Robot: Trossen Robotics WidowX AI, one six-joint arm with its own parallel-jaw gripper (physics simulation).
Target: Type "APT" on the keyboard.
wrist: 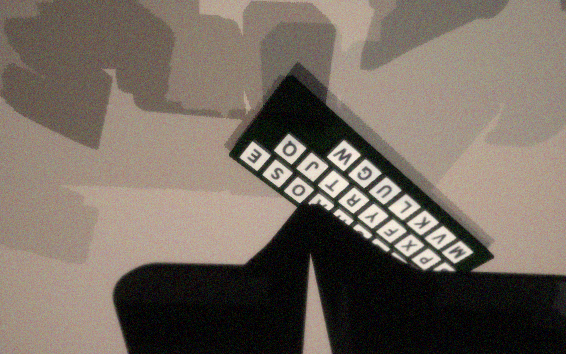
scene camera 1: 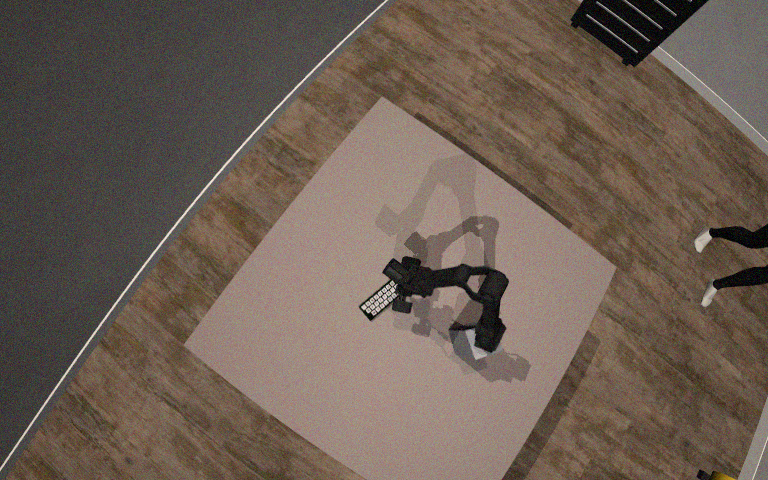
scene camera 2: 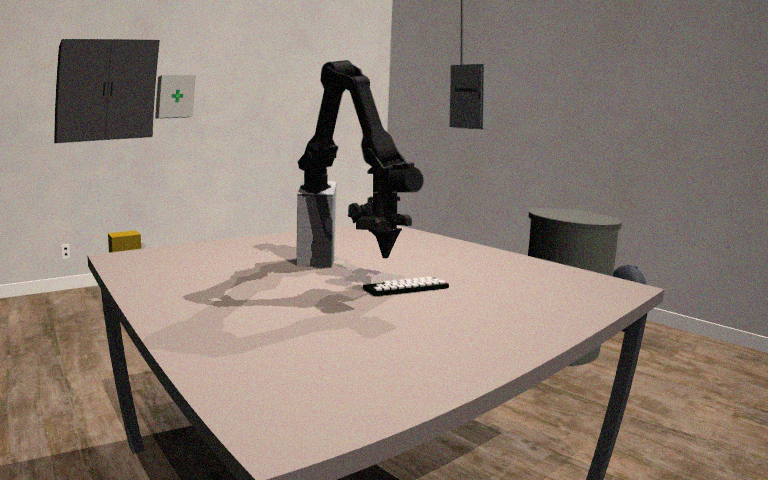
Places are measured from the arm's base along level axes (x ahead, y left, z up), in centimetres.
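Pixels of known places: gripper, fingertip midpoint: (wrist: 308, 213) (scene camera 2: 385, 258); arm's base, link origin: (scene camera 1: 485, 340) (scene camera 2: 315, 187).
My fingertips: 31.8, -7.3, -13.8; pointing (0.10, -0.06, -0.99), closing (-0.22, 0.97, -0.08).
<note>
For each thing: its top centre in the pictures, then the offset to it from my fingertips, as dx, dy, dz. Level surfaces: height alone.
- small black keyboard, top centre: (wrist: 368, 212) (scene camera 2: 407, 282) (scene camera 1: 385, 295) +2.9, +5.3, -6.4
- T key, top centre: (wrist: 333, 184) +1.5, +2.2, -6.4
- P key, top centre: (wrist: 426, 259) +5.7, +11.0, -6.4
- table, surface height: dz -8.1
A small black keyboard (scene camera 1: 376, 302) (scene camera 2: 406, 285) (wrist: 295, 110) with white letter keys lies flat on the table. In the wrist view it is diagonal and its letters look upside down. My gripper (scene camera 2: 386, 256) (wrist: 308, 213) is shut and empty, pointing down above the keyboard. In the wrist view the fingertips overlap the near edge of the keys and partly cover the A key (wrist: 322, 201). The T key (wrist: 332, 185) shows fully just beyond the tips, and the P key (wrist: 424, 259) is farther right. Several near-row keys are hidden behind the fingers.
The arm stands on a grey block (scene camera 2: 307, 229) on the table (scene camera 1: 283, 339) (scene camera 2: 453, 362). A large round bin (scene camera 2: 572, 243) stands beyond the table's right side. A person's legs (scene camera 1: 741, 234) show at the right in scene camera 1. Arm shadows fall across the table.
</note>
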